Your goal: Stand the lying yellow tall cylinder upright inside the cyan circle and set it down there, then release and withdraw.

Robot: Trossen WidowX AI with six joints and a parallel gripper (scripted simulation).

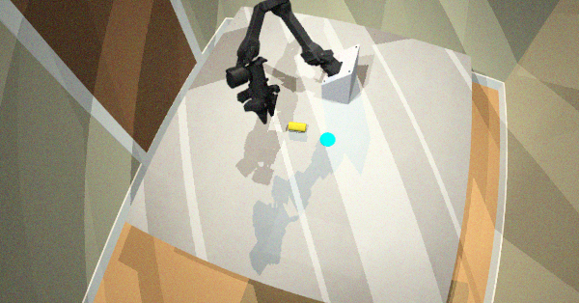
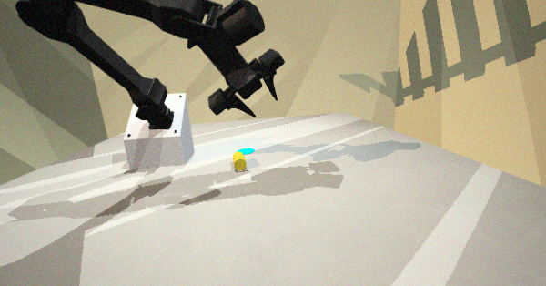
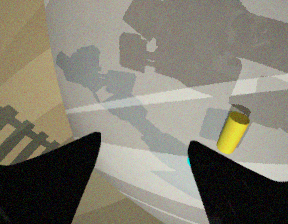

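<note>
Right now my gripper tip is 90 mm past the yellow tall cylinder, 60 mm to the right of it and 150 mm above it. The rest, counted from my gripper tip: cyan circle: 80 mm behind, 190 mm to the left, 170 mm below.
</note>
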